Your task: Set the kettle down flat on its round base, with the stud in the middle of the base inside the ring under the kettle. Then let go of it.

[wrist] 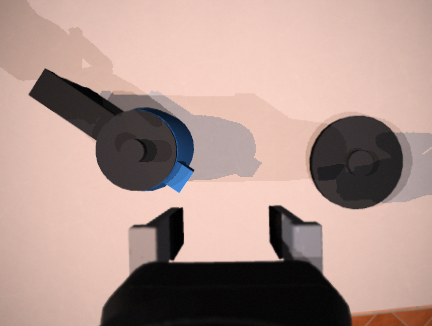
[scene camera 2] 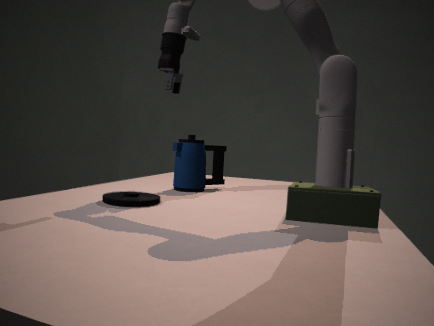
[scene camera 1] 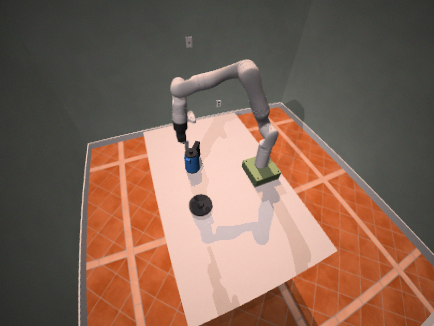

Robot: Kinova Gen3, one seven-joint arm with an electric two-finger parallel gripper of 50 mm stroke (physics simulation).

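The blue kettle (scene camera 1: 192,162) (scene camera 2: 189,166) with black lid and black handle (scene camera 1: 197,146) (scene camera 2: 218,165) (wrist: 75,102) stands upright on the table, apart from the base. In the wrist view the kettle's lid (wrist: 117,167) is left of centre, its handle pointing to the upper left. The round black base (scene camera 1: 195,210) (scene camera 2: 116,199) (wrist: 357,192) lies flat on the table, with its stud (wrist: 361,162) uncovered in the middle. My gripper (scene camera 2: 173,90) (wrist: 226,224) is open and empty, high above the table near the kettle. The ring under the kettle is hidden.
The arm's green mounting block (scene camera 1: 261,172) (scene camera 2: 332,205) stands on the white table (scene camera 1: 225,280) (scene camera 2: 125,280), to the right of the kettle and base in both scene views. Arm shadows fall across the table. Orange tiled floor (scene camera 1: 112,210) surrounds it.
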